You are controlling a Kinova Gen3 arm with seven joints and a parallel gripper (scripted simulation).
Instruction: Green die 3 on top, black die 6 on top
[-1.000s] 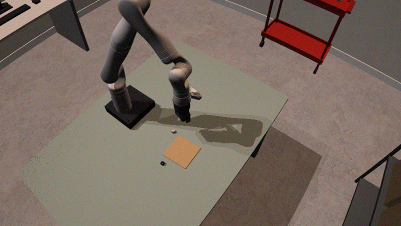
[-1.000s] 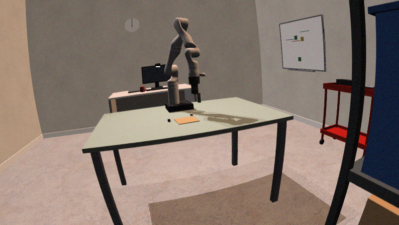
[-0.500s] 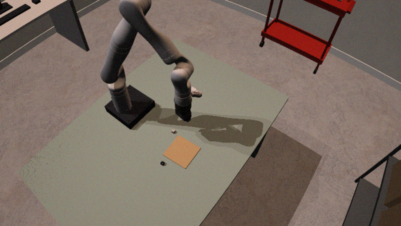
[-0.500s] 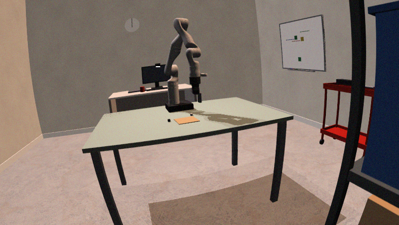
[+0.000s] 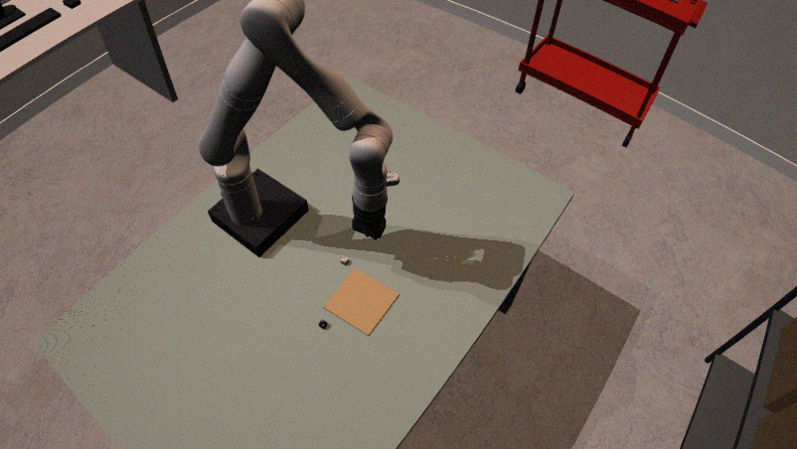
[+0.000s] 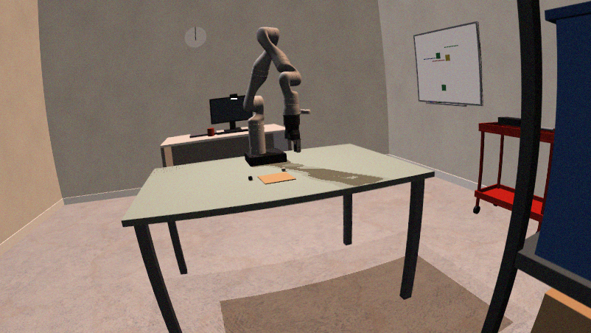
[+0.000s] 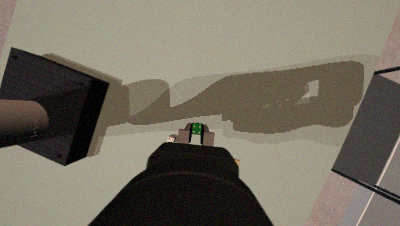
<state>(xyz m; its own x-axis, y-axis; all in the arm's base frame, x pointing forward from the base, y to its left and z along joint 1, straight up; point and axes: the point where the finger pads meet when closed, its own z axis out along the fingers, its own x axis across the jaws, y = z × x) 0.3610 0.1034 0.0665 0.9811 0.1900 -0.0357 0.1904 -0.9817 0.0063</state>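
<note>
My hand is 110 mm above the white die, 60 mm to the left of it and 50 mm past it. The rest, counted from my hand: green die: 10 mm below; then black die: 240 mm to the right, 110 mm below, 10 mm ahead; then orange mat: 130 mm to the right, 110 mm below, 50 mm ahead.
</note>
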